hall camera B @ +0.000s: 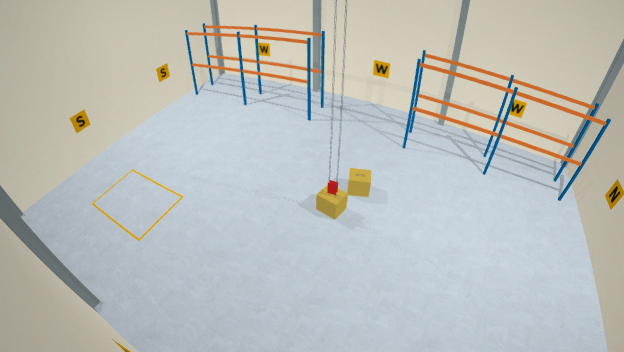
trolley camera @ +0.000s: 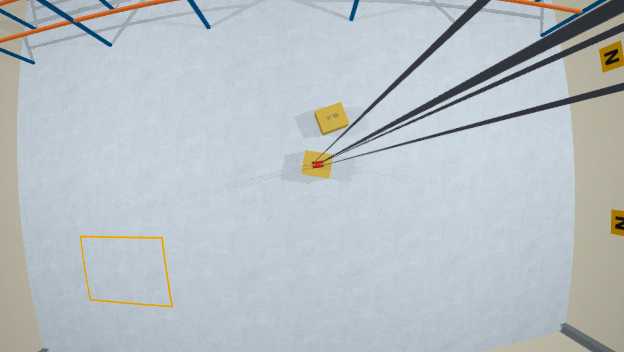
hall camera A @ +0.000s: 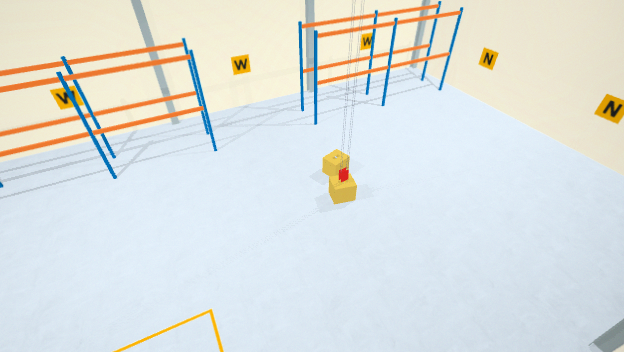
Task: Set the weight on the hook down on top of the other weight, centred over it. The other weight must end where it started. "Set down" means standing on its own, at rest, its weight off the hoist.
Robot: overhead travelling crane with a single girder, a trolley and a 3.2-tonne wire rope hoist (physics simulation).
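The red hook block [hall camera A: 343, 175] [hall camera B: 332, 188] [trolley camera: 318, 164] hangs on its ropes, shut on the yellow weight below it. This hooked weight [hall camera A: 343, 193] [hall camera B: 332, 205] [trolley camera: 309, 171] looks level and hangs low, with its shadow slightly apart from its underside. The other yellow weight [hall camera A: 330, 167] [hall camera B: 359, 187] [trolley camera: 324, 123] stands on the floor, its top lug visible. The hooked weight is beside it, not over it: below it in the trolley view, left and nearer in hall camera B, and partly in front of it in hall camera A. The two are turned differently. The hook itself is too small to make out.
Two blue and orange racks stand along the W wall, one [hall camera A: 127, 68] [hall camera B: 309, 80] on the left and one [hall camera A: 315, 100] [hall camera B: 500, 132] on the right. A yellow floor outline [hall camera A: 211, 311] [hall camera B: 132, 170] [trolley camera: 121, 237] lies well away from both weights.
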